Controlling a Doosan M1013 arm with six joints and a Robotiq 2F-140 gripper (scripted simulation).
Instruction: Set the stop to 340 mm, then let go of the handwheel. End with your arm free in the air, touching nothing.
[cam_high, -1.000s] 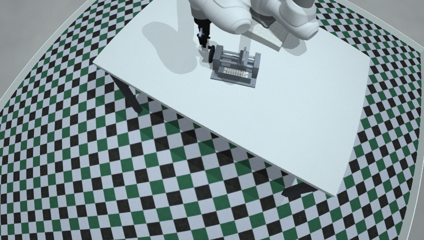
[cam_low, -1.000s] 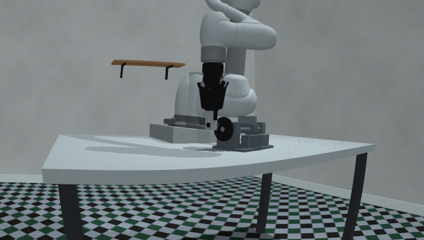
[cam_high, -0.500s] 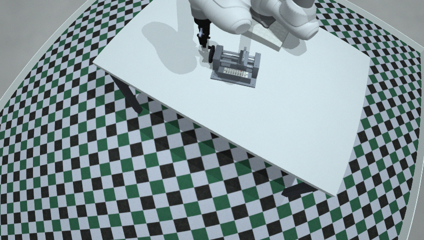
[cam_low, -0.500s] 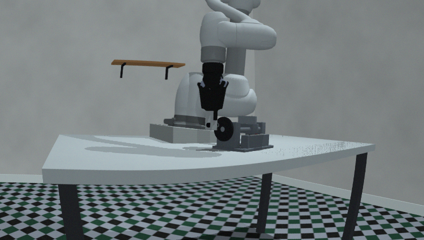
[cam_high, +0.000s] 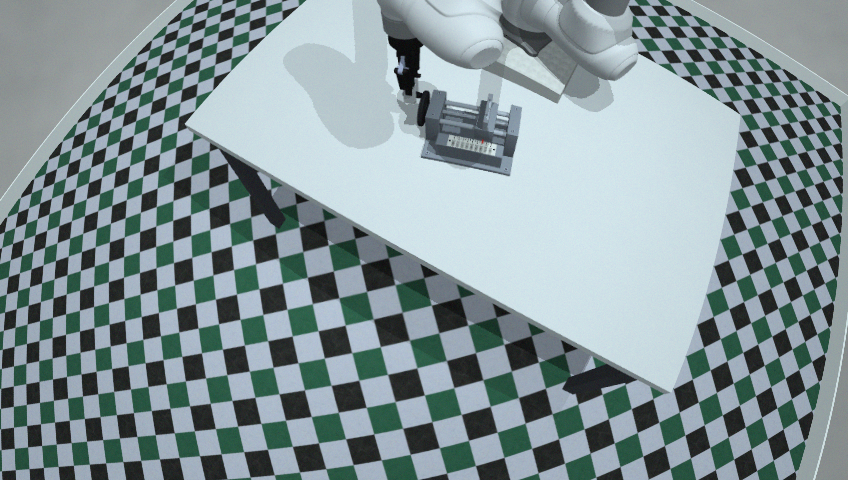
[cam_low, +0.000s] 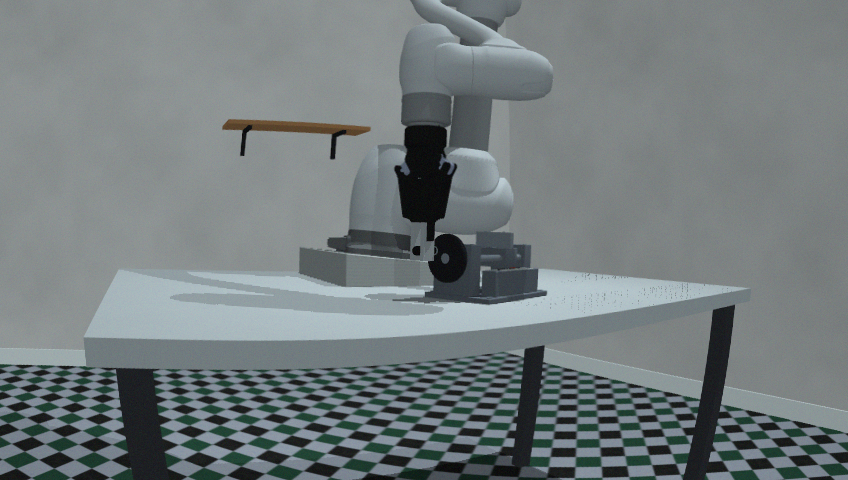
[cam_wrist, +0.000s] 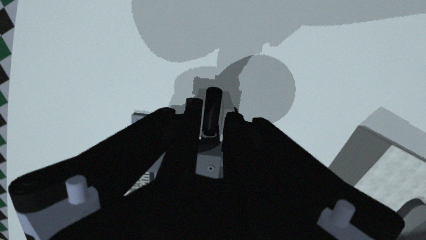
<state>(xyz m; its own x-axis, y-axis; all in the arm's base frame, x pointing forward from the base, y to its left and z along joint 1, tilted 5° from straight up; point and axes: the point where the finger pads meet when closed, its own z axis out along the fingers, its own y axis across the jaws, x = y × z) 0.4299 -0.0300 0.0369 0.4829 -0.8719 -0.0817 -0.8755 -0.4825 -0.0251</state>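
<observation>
Right now the black handwheel is 2 cm to the left of my hand and 2 cm below it. Also, from my hand: sliding stop block: 17 cm to the left, 5 cm behind, 1 cm below.
</observation>
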